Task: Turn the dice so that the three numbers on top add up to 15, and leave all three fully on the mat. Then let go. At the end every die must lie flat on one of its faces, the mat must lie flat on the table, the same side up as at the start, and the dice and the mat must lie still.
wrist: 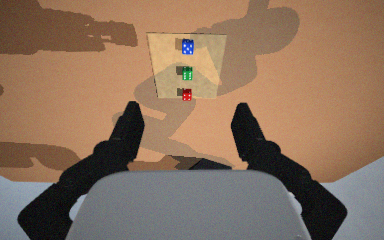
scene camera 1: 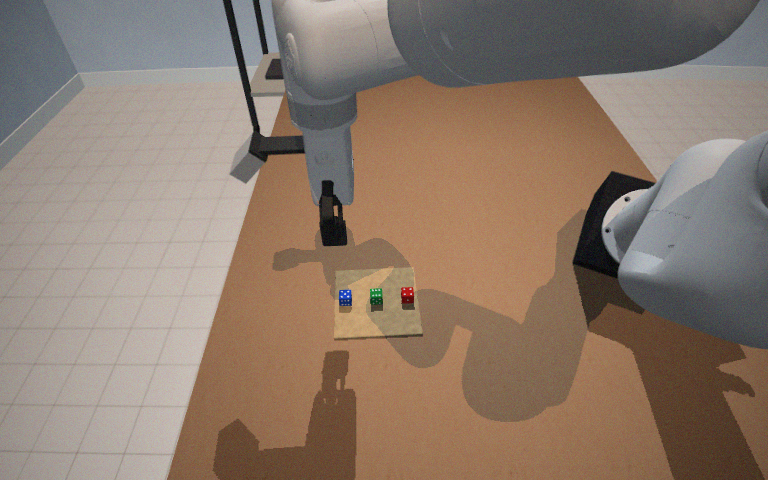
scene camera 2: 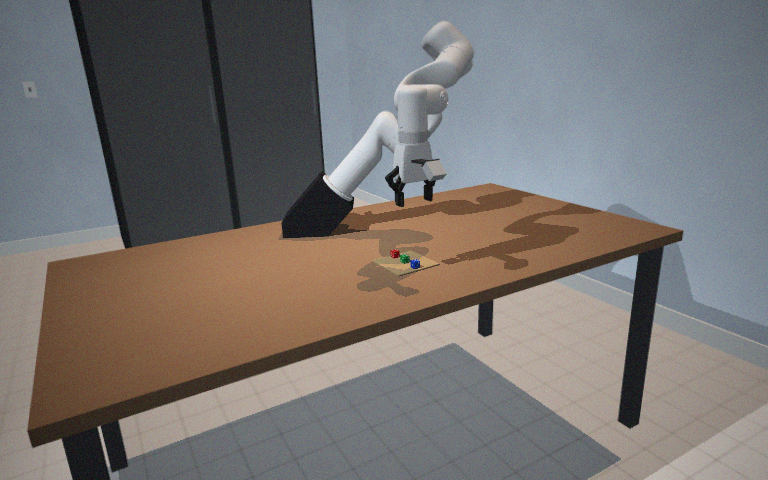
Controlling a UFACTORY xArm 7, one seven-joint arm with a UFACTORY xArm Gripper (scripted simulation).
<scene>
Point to a tan mat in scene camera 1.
392,318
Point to a tan mat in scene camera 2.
393,265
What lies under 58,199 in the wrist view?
My gripper.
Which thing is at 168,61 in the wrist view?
A tan mat.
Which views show my gripper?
The wrist view, scene camera 1 and scene camera 2: all of them.
</scene>
